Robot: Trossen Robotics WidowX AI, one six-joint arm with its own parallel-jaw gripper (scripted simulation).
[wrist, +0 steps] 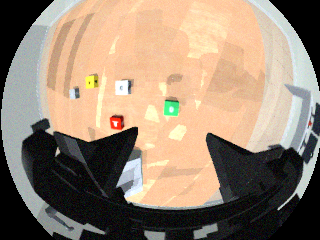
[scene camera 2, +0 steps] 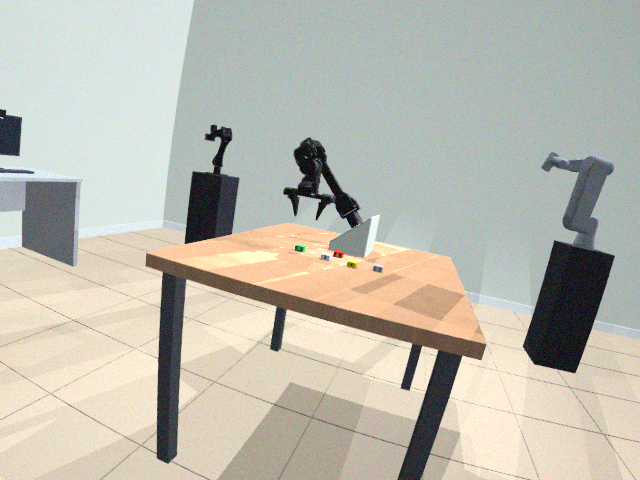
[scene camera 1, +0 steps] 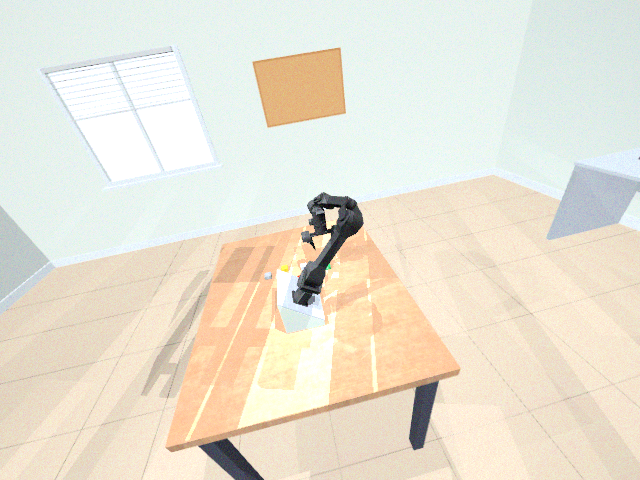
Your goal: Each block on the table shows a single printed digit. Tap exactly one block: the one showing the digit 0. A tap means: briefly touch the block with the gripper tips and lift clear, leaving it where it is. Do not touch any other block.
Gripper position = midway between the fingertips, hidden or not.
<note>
My gripper [scene camera 2: 305, 218] is open, holding nothing.
My gripper also shows in the wrist view [wrist: 173, 133].
</note>
